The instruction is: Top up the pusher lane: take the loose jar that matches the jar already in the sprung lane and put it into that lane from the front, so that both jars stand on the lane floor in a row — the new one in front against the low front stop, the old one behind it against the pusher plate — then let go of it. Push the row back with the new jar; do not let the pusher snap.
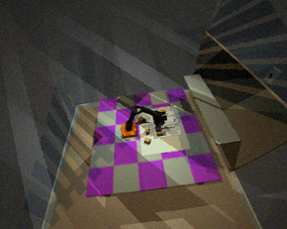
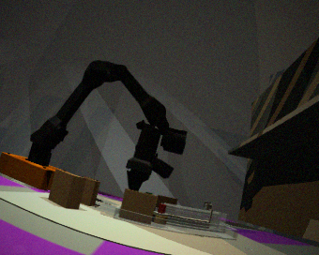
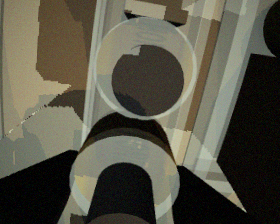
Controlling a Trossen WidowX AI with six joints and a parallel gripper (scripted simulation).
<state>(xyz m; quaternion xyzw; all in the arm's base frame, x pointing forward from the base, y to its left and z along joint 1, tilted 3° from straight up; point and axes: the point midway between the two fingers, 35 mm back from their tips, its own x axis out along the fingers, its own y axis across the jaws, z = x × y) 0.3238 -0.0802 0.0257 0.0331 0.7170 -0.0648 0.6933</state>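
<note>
Right now my gripper tip is 15 cm short of the clear lane tray and 3 cm above it.
</note>
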